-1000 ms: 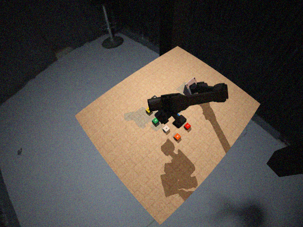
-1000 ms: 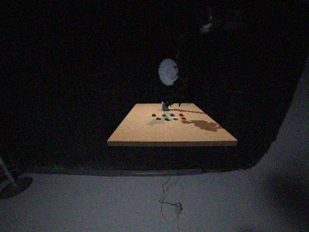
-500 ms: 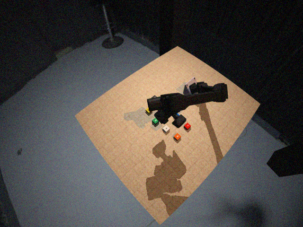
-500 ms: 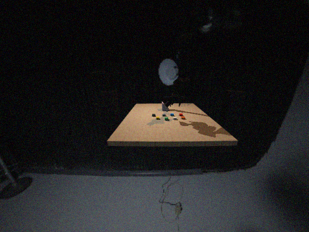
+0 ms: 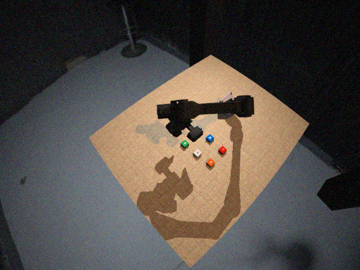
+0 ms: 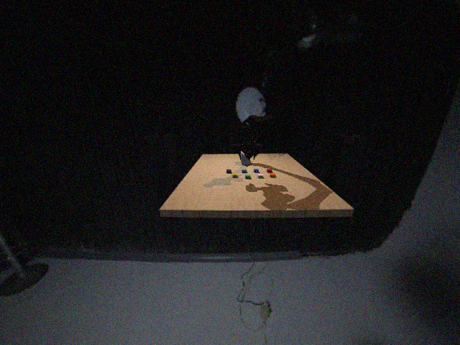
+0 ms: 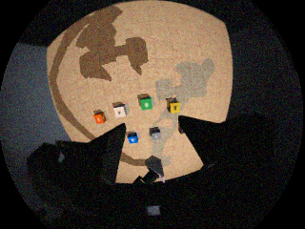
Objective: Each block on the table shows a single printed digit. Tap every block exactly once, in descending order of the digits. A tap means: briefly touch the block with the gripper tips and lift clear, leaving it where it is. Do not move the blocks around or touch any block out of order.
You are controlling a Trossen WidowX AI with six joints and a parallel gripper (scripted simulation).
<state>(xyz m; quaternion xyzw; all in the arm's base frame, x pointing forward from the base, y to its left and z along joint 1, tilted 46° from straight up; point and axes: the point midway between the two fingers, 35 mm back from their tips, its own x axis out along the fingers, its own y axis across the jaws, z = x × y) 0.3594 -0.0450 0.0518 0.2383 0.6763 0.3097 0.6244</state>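
The blue block is 13 cm behind my gripper tip, 11 cm below it and 7 cm to the left of it. Also, from my gripper tip: white block (11 cm below, 9 cm to the left, 2 cm behind); then yellow block (11 cm below, 8 cm to the right, 1 cm behind); then green block (11 cm below, 1 cm to the left).
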